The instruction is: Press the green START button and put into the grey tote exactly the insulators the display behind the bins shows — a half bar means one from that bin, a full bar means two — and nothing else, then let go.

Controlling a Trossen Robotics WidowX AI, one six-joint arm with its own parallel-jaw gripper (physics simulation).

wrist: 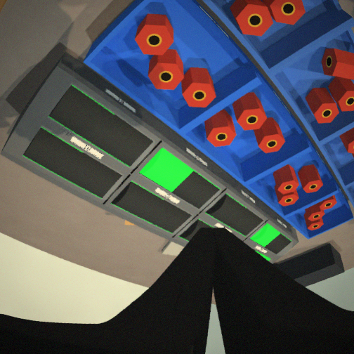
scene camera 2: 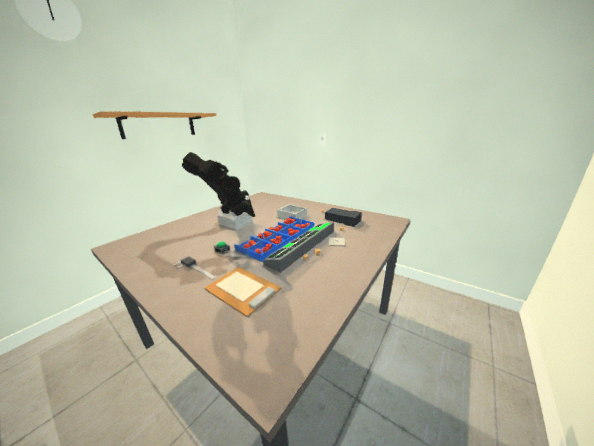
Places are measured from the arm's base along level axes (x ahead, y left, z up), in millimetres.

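Pixels of known places: gripper, fingertip midpoint: (scene camera 2: pixel 254 216).
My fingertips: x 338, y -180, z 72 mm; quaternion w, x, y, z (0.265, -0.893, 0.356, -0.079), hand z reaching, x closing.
Ahead of a thing's pixels: the offset from my fingertips to its top centre. "*": to the spot under its first point.
The green START button @(dx -174, dy -75, dz -146 mm) (scene camera 2: pixel 221 245) stands left of the blue bins @(* dx -46, dy -45, dz -174 mm) (scene camera 2: pixel 244 252) (wrist: pixel 112 50), which hold red insulators @(dx +14, dy +137, dz -154 mm) (scene camera 2: pixel 276 240) (wrist: pixel 166 75). The display @(* dx +189, dy +74, dz -171 mm) (scene camera 2: pixel 300 254) (wrist: pixel 37 110) lies along the bins and is lit. In the wrist view, its bin-side row reads dark, half green, dark, half green. The other row has two dark cells, a partly hidden dark cell, and a green far-end cell mostly hidden by the fingers, its fill unclear. The grey tote @(dx -141, dy +467, dz -132 mm) (scene camera 2: pixel 292 211) stands beyond the bins. My gripper (scene camera 2: pixel 253 215) (wrist: pixel 211 239) is shut and empty, raised above the table.
A dark box @(dx +171, dy +573, dz -130 mm) (scene camera 2: pixel 343 216) (wrist: pixel 310 265) stands at the back right. A pale card @(dx +266, dy +292, dz -180 mm) (scene camera 2: pixel 337 242) (wrist: pixel 172 248) and small orange cubes @(dx +239, dy +142, dz -165 mm) (scene camera 2: pixel 317 252) lie behind the display. A clipboard @(* dx +71, dy -272, dz -180 mm) (scene camera 2: pixel 220 289) and a small dark tool @(dx -131, dy -252, dz -167 mm) (scene camera 2: pixel 188 261) lie at the front. A grey block (scene camera 2: pixel 235 221) stands under the arm.
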